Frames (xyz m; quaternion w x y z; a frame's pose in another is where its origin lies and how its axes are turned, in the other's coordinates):
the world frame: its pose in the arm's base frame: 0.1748 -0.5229 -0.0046 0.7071 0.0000 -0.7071 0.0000
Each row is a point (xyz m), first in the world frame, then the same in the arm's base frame.
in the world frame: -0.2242 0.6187 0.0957
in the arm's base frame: 0.0791 0.0958 -0.2288
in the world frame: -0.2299 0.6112 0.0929
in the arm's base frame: 0.0819 0.0883 -0.2345
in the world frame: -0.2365 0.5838 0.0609
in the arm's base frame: 0.1139 0.0609 -0.2411
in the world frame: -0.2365 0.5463 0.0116
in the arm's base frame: 0.1632 0.0234 -0.2411
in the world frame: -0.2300 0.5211 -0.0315
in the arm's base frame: 0.2063 -0.0018 -0.2346
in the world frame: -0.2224 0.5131 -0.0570
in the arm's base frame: 0.2318 -0.0098 -0.2270
